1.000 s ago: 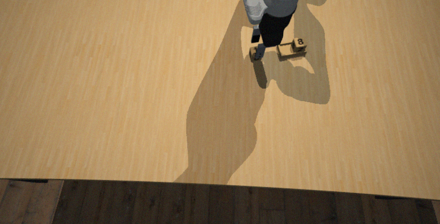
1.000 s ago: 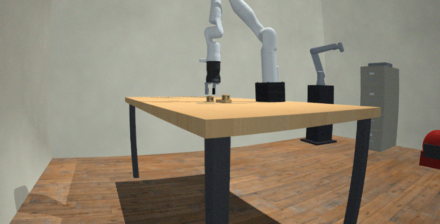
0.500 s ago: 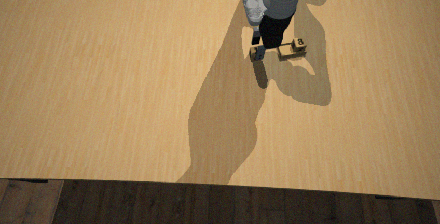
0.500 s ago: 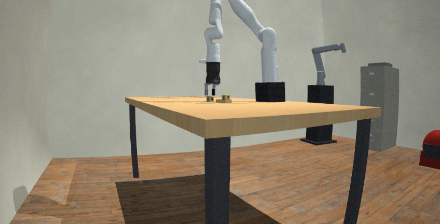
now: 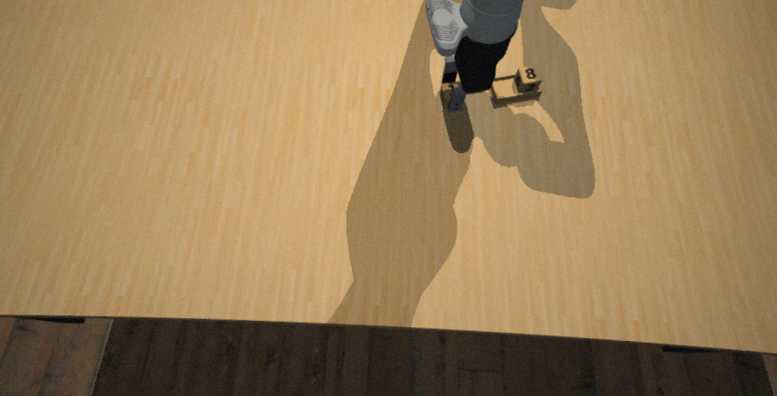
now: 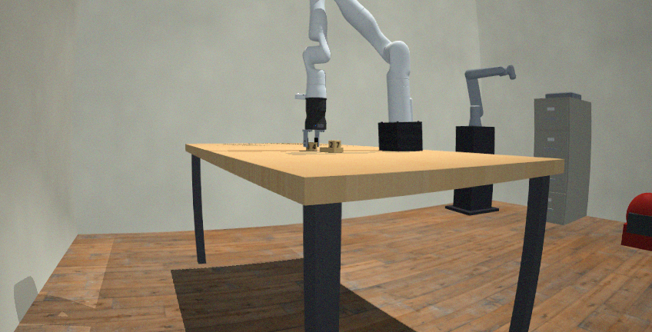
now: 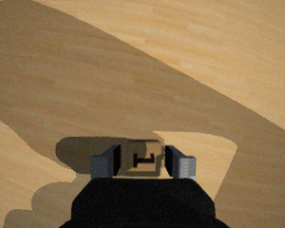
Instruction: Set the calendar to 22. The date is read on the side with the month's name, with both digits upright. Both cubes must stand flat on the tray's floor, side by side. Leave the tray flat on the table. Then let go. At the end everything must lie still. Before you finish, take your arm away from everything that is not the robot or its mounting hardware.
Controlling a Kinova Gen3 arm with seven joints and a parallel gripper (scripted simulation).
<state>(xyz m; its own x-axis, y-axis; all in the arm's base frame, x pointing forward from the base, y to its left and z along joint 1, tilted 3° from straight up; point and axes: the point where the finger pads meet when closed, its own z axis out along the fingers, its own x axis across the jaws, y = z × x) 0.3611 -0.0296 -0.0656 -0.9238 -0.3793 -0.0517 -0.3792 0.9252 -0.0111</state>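
Now: hand 5 cm past the wooden number cube, 12 cm to the right of it and 1 cm above it. From my hand the other things lie so: wooden calendar tray: 5 cm behind, 10 cm to the left, 2 cm below.
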